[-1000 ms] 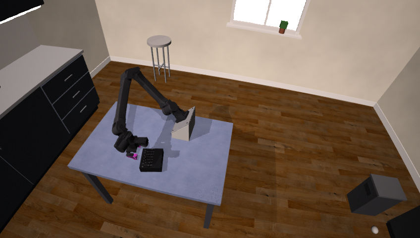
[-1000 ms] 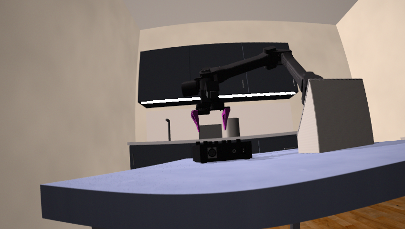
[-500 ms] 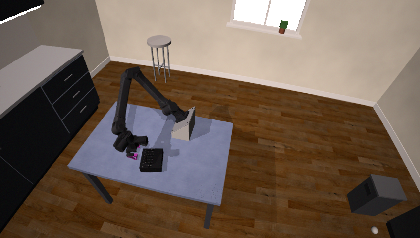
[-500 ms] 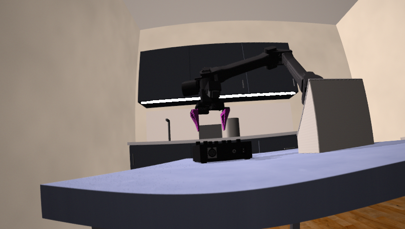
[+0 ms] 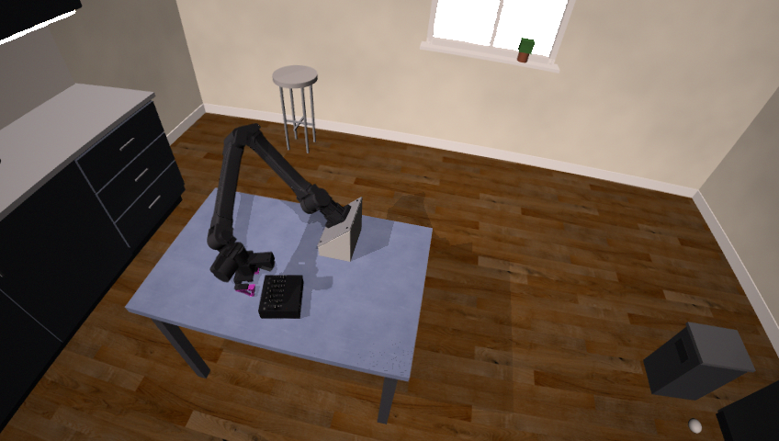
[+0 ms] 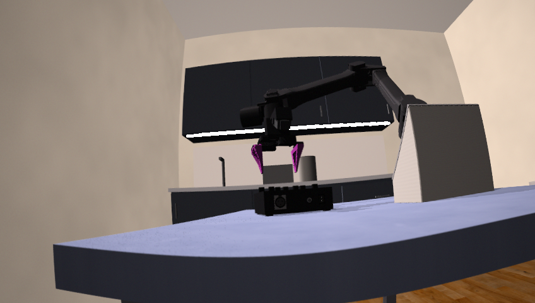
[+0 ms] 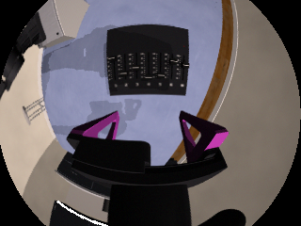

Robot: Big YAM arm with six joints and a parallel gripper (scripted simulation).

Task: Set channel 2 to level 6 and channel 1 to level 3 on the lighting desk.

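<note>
The fader is 9 cm behind my hand, 6 cm to the left of it and 5 cm below it.
</note>
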